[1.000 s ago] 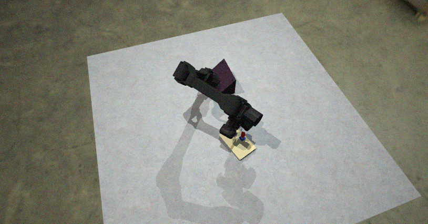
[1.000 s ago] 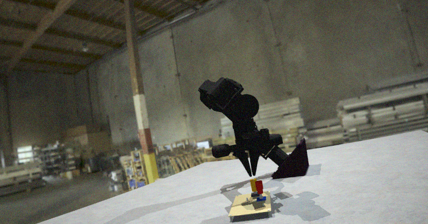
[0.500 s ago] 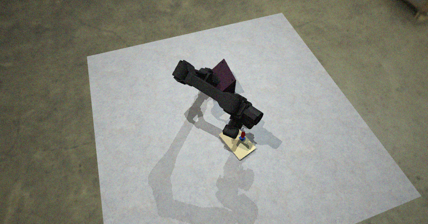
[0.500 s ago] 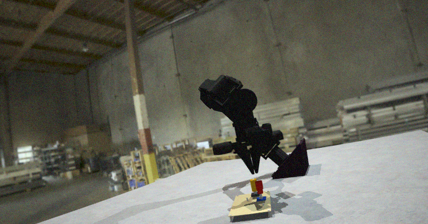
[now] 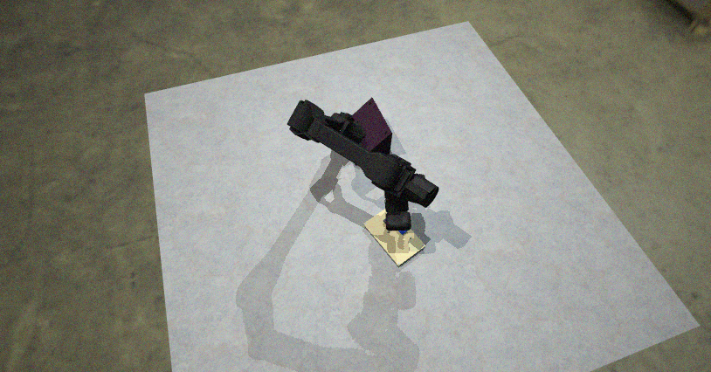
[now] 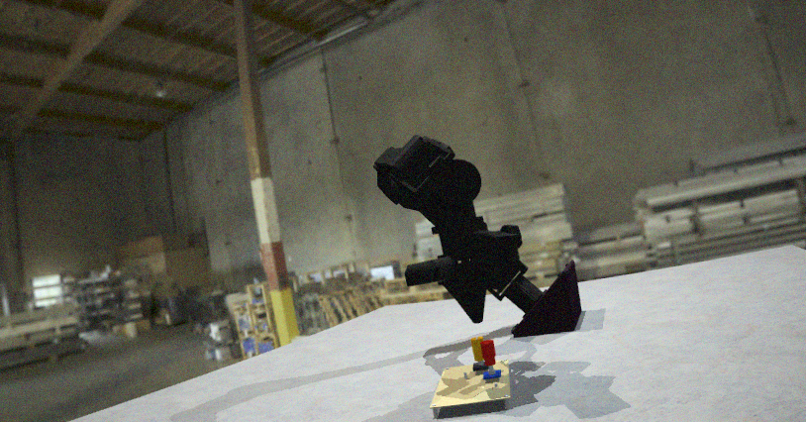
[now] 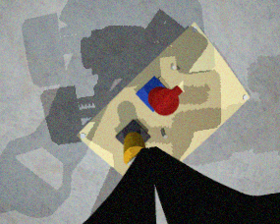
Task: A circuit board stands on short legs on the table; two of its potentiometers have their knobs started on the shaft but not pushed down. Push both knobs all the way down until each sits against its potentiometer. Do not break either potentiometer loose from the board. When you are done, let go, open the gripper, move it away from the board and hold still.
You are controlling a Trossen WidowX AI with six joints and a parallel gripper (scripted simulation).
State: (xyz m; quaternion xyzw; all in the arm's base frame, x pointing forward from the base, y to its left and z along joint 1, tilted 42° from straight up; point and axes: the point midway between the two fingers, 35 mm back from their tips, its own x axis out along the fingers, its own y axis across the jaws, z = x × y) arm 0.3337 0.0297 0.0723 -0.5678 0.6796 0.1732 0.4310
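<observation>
Right now the red knob is 30 mm ahead of my gripper tip, 20 mm to the left of it and 40 mm below it. From my gripper tip the other things lie so: yellow knob 10 mm behind, 10 mm to the right, 40 mm below.
</observation>
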